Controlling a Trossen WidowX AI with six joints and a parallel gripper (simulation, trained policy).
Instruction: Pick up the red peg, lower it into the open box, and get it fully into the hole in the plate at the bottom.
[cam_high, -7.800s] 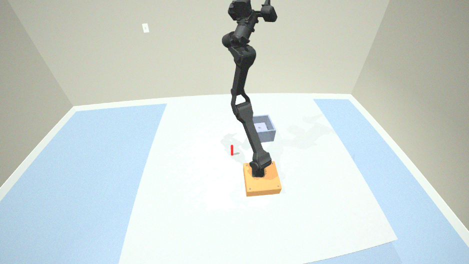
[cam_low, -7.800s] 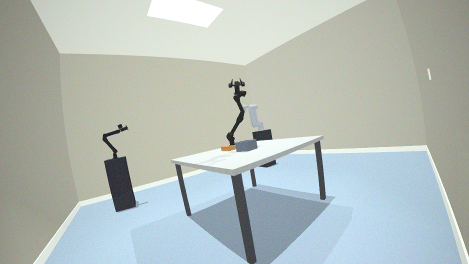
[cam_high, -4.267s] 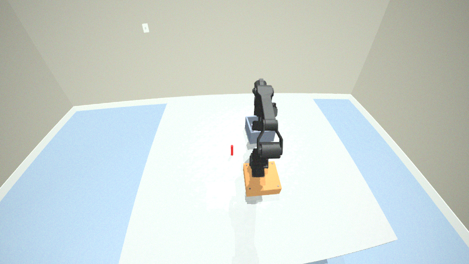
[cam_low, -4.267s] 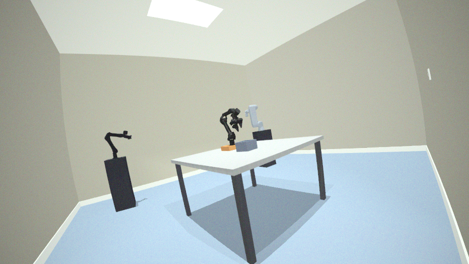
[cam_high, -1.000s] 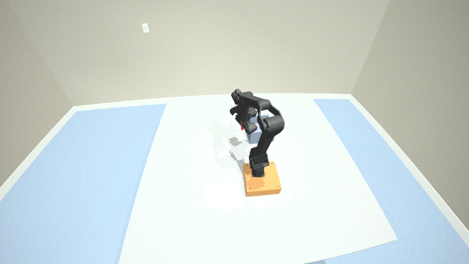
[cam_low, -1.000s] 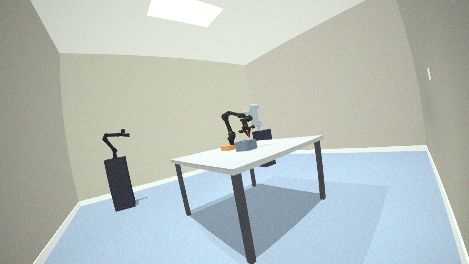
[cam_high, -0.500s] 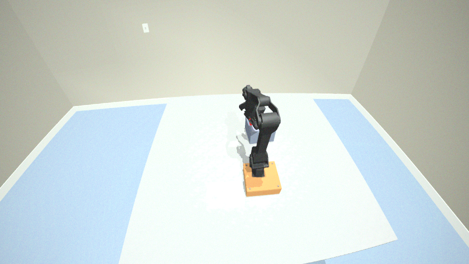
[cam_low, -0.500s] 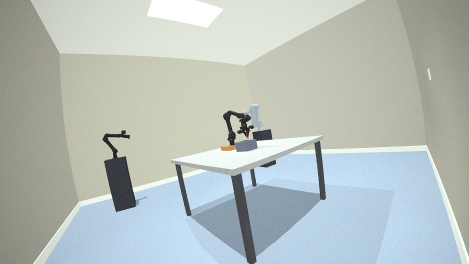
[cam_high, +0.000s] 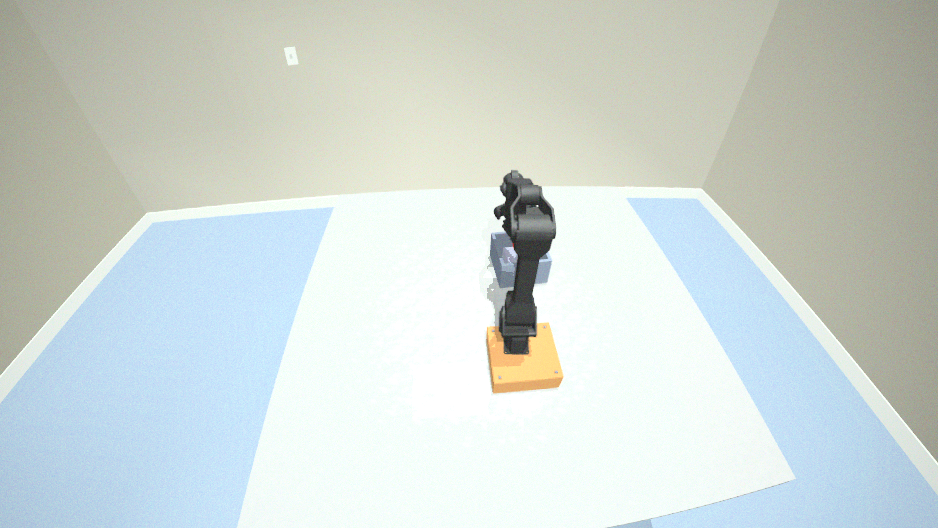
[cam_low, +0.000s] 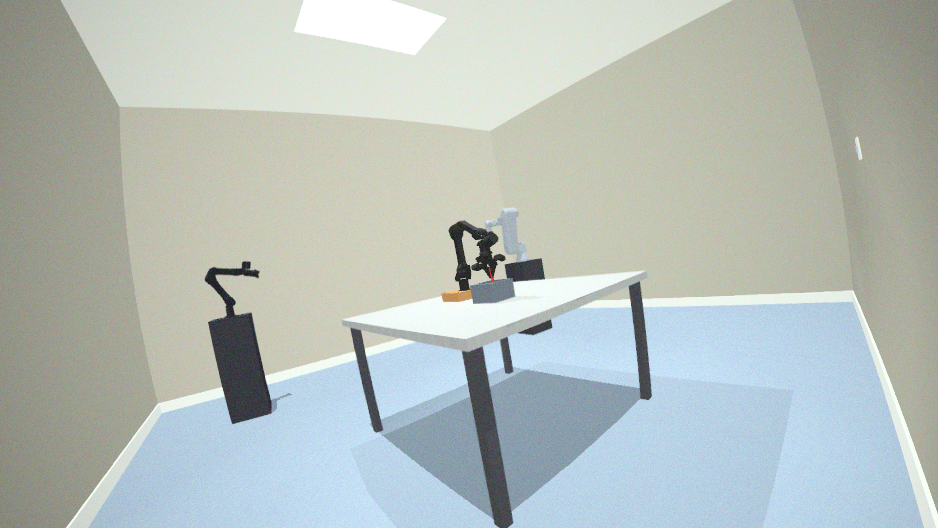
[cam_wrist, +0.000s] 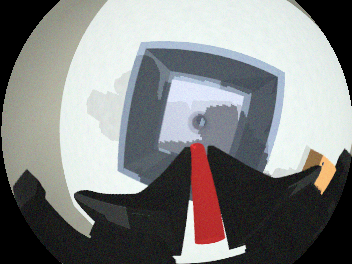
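The red peg lies 20 mm above my gripper tip, 10 mm to the left of it and 10 mm behind it. The rest, counted from my gripper tip: grey box 90 mm below, 10 mm to the right, 10 mm ahead; then plate 70 mm below, 10 mm to the right, 10 mm ahead.
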